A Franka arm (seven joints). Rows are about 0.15 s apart.
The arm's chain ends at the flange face. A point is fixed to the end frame.
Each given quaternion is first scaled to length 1.
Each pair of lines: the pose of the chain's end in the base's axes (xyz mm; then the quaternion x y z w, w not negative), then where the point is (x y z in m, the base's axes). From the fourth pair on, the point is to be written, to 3 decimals.
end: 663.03 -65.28 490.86 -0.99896 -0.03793 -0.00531 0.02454
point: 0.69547 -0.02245 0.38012
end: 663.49 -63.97 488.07 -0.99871 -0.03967 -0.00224 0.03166
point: 0.69504 -0.01948 0.37773
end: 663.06 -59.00 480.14 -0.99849 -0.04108 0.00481 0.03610
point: 0.69288 -0.01349 0.36974
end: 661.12 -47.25 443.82 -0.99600 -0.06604 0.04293 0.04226
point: 0.680 0.001 0.332
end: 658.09 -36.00 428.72 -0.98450 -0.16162 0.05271 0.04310
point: 0.666 0.016 0.317
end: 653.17 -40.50 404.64 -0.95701 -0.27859 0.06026 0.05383
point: 0.647 0.015 0.295
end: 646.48 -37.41 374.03 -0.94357 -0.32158 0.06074 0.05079
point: 0.636 0.017 0.264
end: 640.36 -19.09 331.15 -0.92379 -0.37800 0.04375 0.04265
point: 0.628 0.035 0.221
